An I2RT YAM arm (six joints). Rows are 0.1 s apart.
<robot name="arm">
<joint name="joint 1" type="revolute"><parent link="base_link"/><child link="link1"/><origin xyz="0.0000 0.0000 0.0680"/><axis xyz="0 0 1"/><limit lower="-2.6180" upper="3.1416"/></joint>
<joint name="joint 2" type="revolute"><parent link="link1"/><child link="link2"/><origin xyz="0.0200 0.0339 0.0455"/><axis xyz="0 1 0"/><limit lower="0.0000" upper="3.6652"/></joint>
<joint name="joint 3" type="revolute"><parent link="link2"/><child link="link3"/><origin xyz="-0.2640 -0.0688 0.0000"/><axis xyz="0 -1 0"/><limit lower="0.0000" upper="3.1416"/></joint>
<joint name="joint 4" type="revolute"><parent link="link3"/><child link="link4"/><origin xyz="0.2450 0.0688 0.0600"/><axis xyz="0 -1 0"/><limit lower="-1.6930" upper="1.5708"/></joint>
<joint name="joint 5" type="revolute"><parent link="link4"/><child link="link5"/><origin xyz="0.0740 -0.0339 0.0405"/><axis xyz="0 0 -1"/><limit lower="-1.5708" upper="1.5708"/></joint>
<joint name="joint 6" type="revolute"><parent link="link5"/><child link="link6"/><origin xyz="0.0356 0.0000 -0.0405"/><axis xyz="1 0 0"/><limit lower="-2.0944" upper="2.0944"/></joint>
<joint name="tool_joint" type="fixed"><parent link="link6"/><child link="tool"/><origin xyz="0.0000 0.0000 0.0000" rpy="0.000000 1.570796 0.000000"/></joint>
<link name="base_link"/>
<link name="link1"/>
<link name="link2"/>
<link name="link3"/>
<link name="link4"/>
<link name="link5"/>
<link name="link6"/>
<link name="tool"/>
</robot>
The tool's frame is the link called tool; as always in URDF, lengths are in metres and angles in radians.
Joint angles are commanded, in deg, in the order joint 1, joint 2, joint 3, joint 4, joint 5, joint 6. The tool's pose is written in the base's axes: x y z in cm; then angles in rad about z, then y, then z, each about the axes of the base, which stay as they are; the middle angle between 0 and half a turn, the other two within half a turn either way. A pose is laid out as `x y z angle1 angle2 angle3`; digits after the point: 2 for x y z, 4 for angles.
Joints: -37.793, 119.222, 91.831, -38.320, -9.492, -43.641
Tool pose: 35.04 -26.43 18.50 -0.4113 2.6883 -0.2735
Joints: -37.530, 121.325, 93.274, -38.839, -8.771, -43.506
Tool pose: 35.58 -26.65 17.63 -0.4161 2.7117 -0.2805
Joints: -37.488, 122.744, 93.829, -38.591, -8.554, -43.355
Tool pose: 35.87 -26.85 16.87 -0.4118 2.7230 -0.2797
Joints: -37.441, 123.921, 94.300, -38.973, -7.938, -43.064
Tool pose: 36.02 -26.96 16.19 -0.4129 2.7443 -0.2885
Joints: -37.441, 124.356, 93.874, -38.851, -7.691, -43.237
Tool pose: 35.95 -26.93 15.66 -0.4137 2.7577 -0.2880
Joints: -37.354, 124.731, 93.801, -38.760, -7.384, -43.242
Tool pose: 36.00 -26.90 15.35 -0.4205 2.7653 -0.2946
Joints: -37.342, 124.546, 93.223, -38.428, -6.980, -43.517
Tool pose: 35.88 -26.83 15.23 -0.4413 2.7686 -0.3117
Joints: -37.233, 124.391, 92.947, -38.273, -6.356, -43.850
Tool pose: 35.86 -26.75 15.21 -0.4743 2.7713 -0.3389
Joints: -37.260, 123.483, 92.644, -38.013, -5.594, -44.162
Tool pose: 35.73 -26.74 15.76 -0.5239 2.7604 -0.3852
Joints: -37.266, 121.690, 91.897, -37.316, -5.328, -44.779
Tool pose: 35.51 -26.60 16.76 -0.5651 2.7320 -0.4151
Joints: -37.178, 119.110, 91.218, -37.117, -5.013, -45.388
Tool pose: 35.19 -26.30 18.34 -0.6069 2.6973 -0.4442
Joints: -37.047, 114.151, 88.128, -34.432, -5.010, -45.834
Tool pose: 34.39 -25.57 20.56 -0.6471 2.6192 -0.4707
